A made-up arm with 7 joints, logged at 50 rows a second.
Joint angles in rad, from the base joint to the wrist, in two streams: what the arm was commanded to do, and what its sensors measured. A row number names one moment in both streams.
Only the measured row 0 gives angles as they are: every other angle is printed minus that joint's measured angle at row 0.
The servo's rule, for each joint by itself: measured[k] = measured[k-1] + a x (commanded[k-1-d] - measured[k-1]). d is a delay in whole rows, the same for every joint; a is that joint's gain. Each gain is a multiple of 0.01, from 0.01 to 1. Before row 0 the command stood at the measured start. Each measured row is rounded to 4 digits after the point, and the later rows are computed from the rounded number. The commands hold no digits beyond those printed.
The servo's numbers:
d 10
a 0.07 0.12 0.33 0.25 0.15 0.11 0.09
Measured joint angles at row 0: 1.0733 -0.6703 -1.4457 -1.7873 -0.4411 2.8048 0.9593
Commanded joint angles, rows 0 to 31: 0.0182 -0.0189 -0.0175 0.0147 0.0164 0.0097 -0.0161; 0.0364 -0.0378 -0.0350 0.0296 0.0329 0.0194 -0.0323; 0.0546 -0.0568 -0.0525 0.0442 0.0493 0.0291 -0.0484; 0.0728 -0.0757 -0.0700 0.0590 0.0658 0.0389 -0.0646; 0.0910 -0.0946 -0.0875 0.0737 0.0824 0.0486 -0.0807; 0.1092 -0.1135 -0.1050 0.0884 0.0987 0.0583 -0.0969; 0.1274 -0.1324 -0.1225 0.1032 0.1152 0.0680 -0.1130; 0.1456 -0.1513 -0.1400 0.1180 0.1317 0.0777 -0.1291; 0.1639 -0.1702 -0.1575 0.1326 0.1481 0.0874 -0.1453; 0.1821 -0.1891 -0.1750 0.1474 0.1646 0.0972 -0.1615; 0.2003 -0.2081 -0.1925 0.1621 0.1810 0.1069 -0.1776; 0.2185 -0.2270 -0.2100 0.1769 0.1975 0.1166 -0.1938; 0.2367 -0.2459 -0.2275 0.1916 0.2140 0.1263 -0.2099; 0.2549 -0.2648 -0.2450 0.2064 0.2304 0.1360 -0.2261; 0.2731 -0.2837 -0.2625 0.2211 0.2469 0.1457 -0.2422; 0.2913 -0.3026 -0.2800 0.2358 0.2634 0.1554 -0.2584; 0.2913 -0.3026 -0.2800 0.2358 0.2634 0.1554 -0.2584; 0.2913 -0.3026 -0.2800 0.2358 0.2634 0.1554 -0.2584; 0.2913 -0.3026 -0.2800 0.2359 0.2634 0.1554 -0.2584; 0.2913 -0.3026 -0.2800 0.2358 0.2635 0.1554 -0.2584; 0.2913 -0.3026 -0.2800 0.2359 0.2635 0.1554 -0.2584; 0.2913 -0.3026 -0.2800 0.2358 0.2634 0.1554 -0.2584; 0.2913 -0.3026 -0.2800 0.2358 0.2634 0.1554 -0.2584; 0.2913 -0.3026 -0.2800 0.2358 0.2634 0.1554 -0.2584; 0.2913 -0.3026 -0.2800 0.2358 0.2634 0.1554 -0.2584; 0.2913 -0.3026 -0.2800 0.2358 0.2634 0.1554 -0.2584; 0.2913 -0.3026 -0.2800 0.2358 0.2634 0.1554 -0.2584; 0.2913 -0.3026 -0.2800 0.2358 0.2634 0.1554 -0.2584; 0.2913 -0.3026 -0.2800 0.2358 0.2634 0.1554 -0.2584; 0.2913 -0.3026 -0.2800 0.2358 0.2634 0.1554 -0.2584; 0.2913 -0.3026 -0.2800 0.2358 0.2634 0.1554 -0.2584; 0.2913 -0.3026 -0.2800 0.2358 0.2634 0.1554 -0.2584
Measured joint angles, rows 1 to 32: 0.0000 0.0000 0.0000 0.0000 0.0000 0.0000 0.0000; 0.0000 0.0000 0.0000 0.0000 0.0000 0.0000 0.0000; 0.0000 0.0000 0.0000 0.0000 0.0000 0.0000 0.0000; 0.0000 0.0000 0.0000 0.0000 0.0000 0.0000 0.0000; 0.0000 0.0000 0.0000 0.0000 0.0000 0.0000 0.0000; 0.0000 0.0000 0.0000 0.0000 0.0000 0.0000 0.0000; 0.0000 0.0000 0.0000 0.0000 0.0000 0.0000 0.0000; 0.0000 0.0000 0.0000 0.0000 0.0000 0.0000 0.0000; 0.0000 0.0000 0.0000 0.0000 0.0000 0.0000 0.0000; 0.0000 0.0000 0.0000 0.0000 0.0000 0.0000 0.0000; 0.0013 -0.0023 -0.0058 0.0037 0.0025 0.0011 -0.0014; 0.0038 -0.0066 -0.0154 0.0102 0.0071 0.0031 -0.0042; 0.0074 -0.0126 -0.0276 0.0187 0.0134 0.0060 -0.0082; 0.0120 -0.0202 -0.0416 0.0288 0.0213 0.0096 -0.0133; 0.0175 -0.0291 -0.0567 0.0400 0.0305 0.0139 -0.0194; 0.0239 -0.0392 -0.0726 0.0521 0.0407 0.0188 -0.0264; 0.0311 -0.0504 -0.0891 0.0649 0.0519 0.0242 -0.0342; 0.0391 -0.0625 -0.1059 0.0782 0.0639 0.0301 -0.0427; 0.0478 -0.0754 -0.1229 0.0918 0.0765 0.0364 -0.0519; 0.0572 -0.0890 -0.1401 0.1057 0.0897 0.0431 -0.0618; 0.0672 -0.1033 -0.1574 0.1198 0.1034 0.0501 -0.0722; 0.0778 -0.1181 -0.1748 0.1341 0.1175 0.0574 -0.0831; 0.0889 -0.1334 -0.1922 0.1485 0.1320 0.0650 -0.0945; 0.1005 -0.1492 -0.2096 0.1630 0.1468 0.0728 -0.1063; 0.1126 -0.1653 -0.2271 0.1775 0.1618 0.0808 -0.1185; 0.1251 -0.1818 -0.2446 0.1921 0.1770 0.0890 -0.1311; 0.1367 -0.1963 -0.2563 0.2030 0.1900 0.0963 -0.1426; 0.1475 -0.2091 -0.2641 0.2112 0.2010 0.1028 -0.1530; 0.1576 -0.2203 -0.2693 0.2174 0.2104 0.1086 -0.1625; 0.1670 -0.2302 -0.2728 0.2220 0.2184 0.1137 -0.1711; 0.1757 -0.2389 -0.2752 0.2255 0.2252 0.1183 -0.1790; 0.1838 -0.2465 -0.2768 0.2281 0.2309 0.1224 -0.1861
